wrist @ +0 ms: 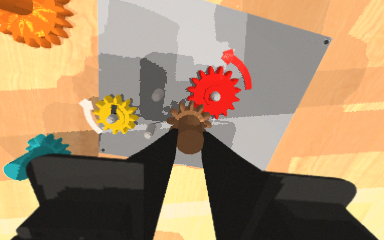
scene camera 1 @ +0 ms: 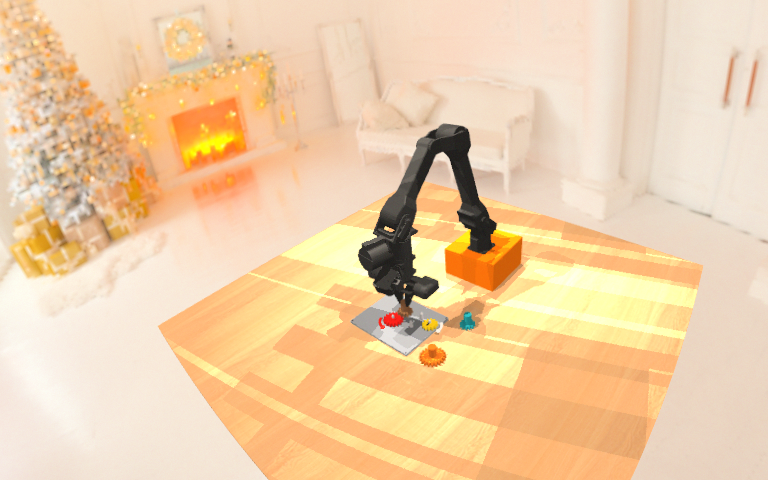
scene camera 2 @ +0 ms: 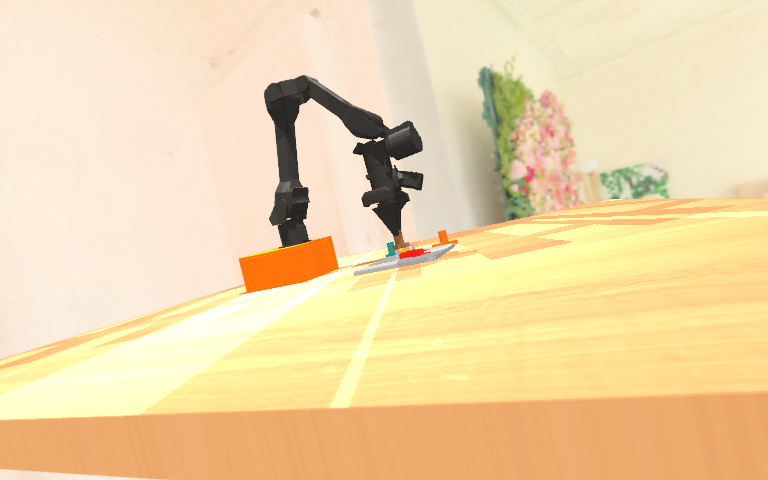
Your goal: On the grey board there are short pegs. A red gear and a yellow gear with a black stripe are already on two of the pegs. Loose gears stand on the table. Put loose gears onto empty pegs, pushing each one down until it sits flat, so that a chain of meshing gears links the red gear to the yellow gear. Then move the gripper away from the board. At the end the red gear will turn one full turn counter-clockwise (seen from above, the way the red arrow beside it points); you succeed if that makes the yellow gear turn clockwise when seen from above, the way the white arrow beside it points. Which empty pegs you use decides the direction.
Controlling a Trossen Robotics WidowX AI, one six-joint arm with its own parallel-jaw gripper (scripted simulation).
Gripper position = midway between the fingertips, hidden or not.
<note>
In view: my gripper (scene camera 2: 397,235), a small brown gear (wrist: 191,122), a teal gear (wrist: 41,144), a red gear (wrist: 211,82) and a yellow gear (wrist: 109,106).
My gripper also shows in the wrist view (wrist: 189,135) and in scene camera 1 (scene camera 1: 404,304).
</note>
